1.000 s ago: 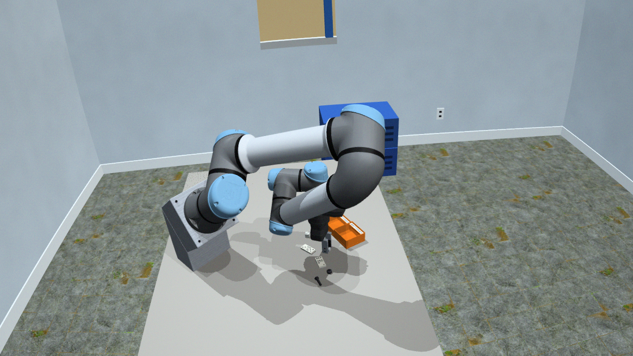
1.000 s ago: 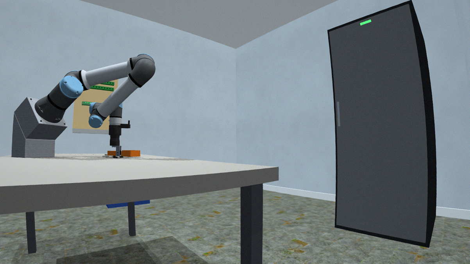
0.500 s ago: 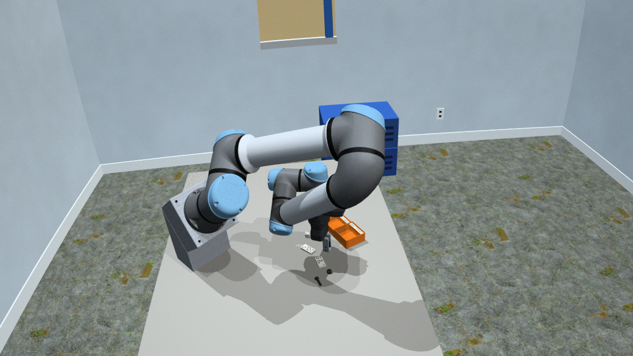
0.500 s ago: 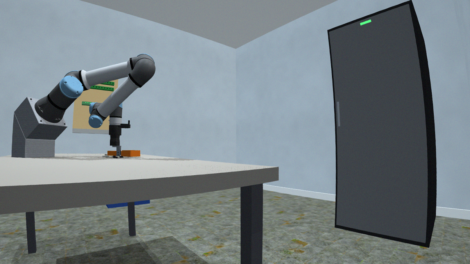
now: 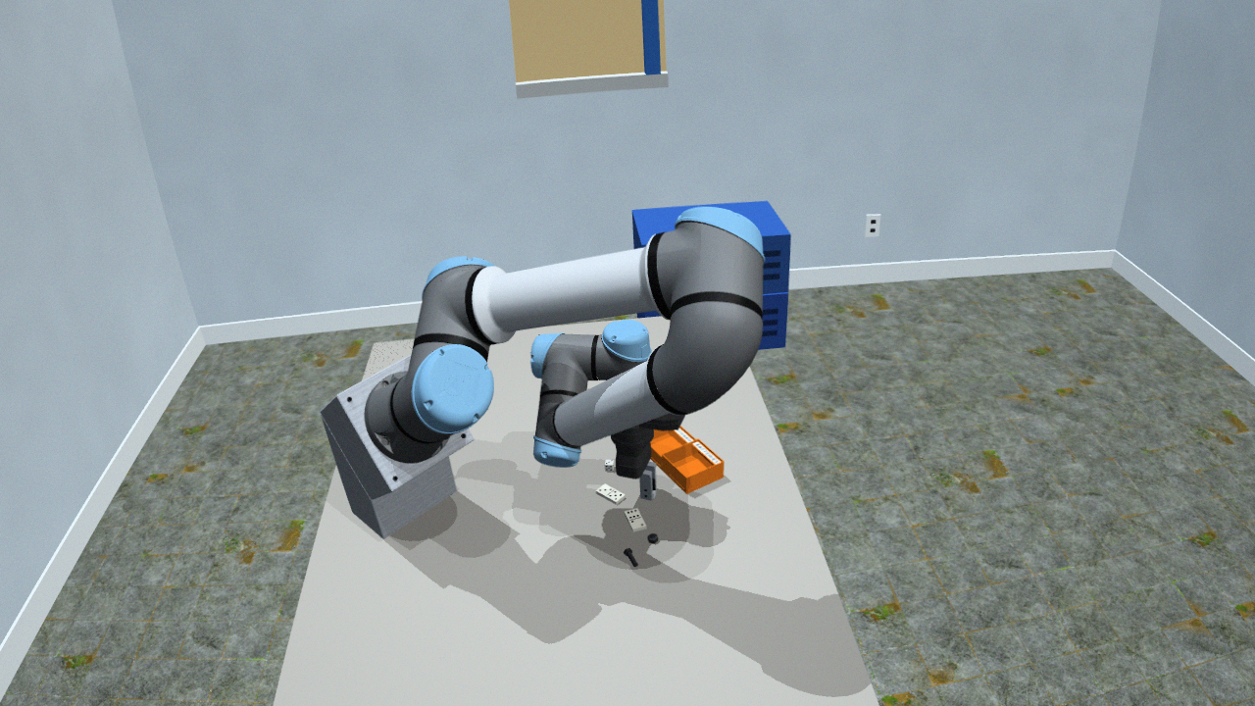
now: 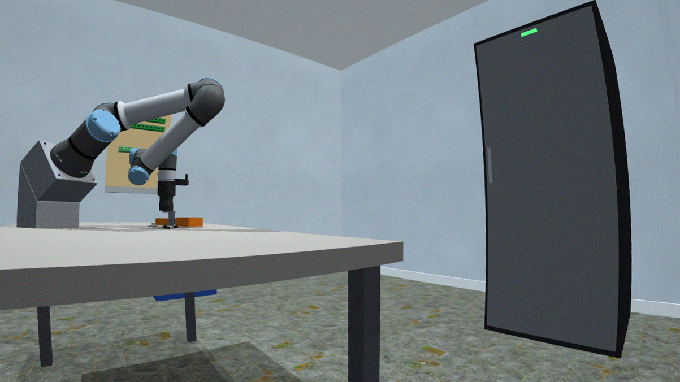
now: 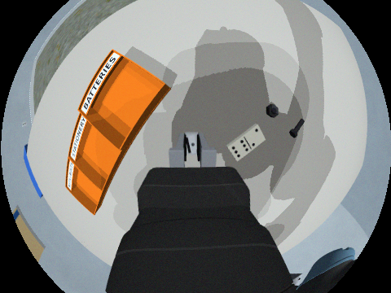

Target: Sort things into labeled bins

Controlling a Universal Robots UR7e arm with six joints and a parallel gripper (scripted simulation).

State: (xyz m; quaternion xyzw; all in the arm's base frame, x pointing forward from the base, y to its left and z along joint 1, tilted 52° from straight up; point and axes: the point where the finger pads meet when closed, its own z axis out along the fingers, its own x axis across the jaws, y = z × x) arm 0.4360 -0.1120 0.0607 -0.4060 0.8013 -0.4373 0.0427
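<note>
The black nut lies 5 cm behind my hand, 11 cm to the right of it and 2 cm below it. Round my hand: white die (3 cm behind, 11 cm to the left, 1 cm below); black bolt (10 cm behind, 12 cm to the right, 1 cm below); grey piece (1 cm below).
</note>
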